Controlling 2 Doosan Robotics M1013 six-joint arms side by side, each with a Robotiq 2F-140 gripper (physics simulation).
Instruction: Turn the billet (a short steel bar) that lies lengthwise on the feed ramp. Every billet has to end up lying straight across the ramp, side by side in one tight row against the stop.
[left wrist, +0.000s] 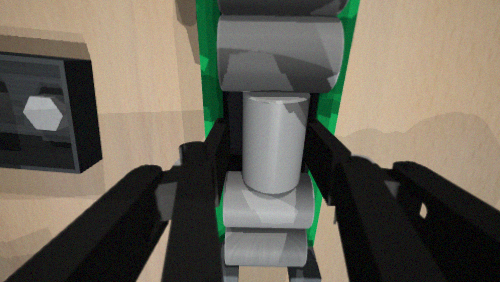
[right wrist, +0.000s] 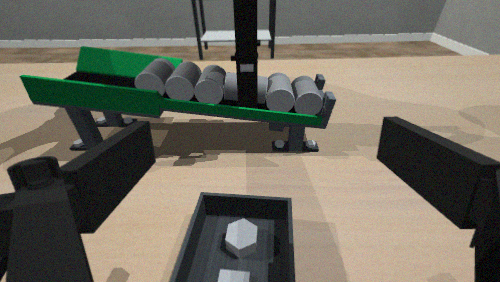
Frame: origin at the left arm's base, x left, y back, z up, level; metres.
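Seen in the pictures: left gripper, fingertip midpoint: (left wrist: 265, 136) (right wrist: 247, 97); right gripper, fingertip midpoint: (right wrist: 265, 140).
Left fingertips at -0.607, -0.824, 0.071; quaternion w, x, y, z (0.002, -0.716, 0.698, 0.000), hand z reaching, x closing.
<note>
Offsets run from my left fingertips to a thing's top centre, as dx, dy, dz.
The lengthwise grey billet @(+0.003, -0.004, +0.037) (left wrist: 275, 142) (right wrist: 231, 86) lies along the green feed ramp (left wrist: 327, 120) (right wrist: 125, 98), partly hidden by a finger in the right wrist view. Two crosswise billets lie downhill of it, the nearer one @(-0.047, -0.002, +0.026) (left wrist: 267, 207) (right wrist: 280, 95) and the end one @(-0.086, -0.002, +0.021) (left wrist: 265, 248) (right wrist: 306, 97) by the grey stop @(-0.111, -0.001, +0.018) (left wrist: 304, 272) (right wrist: 328, 106). Three crosswise billets lie uphill; the nearest one @(+0.053, -0.003, +0.040) (left wrist: 280, 55) (right wrist: 210, 86) is beside its upper end. My left gripper (left wrist: 265, 136) (right wrist: 247, 97) is open, its fingers down on either side of the lengthwise billet. My right gripper (right wrist: 265, 140) is open and empty, well away from the ramp.
A dark tray @(+0.004, +0.224, -0.036) (left wrist: 86, 117) (right wrist: 292, 240) holding a hexagonal light grey piece @(+0.002, +0.196, -0.051) (left wrist: 43, 113) (right wrist: 241, 235) stands beside the ramp, low between the right gripper's fingers in the right wrist view. A shelf frame (right wrist: 235, 36) stands behind the table.
</note>
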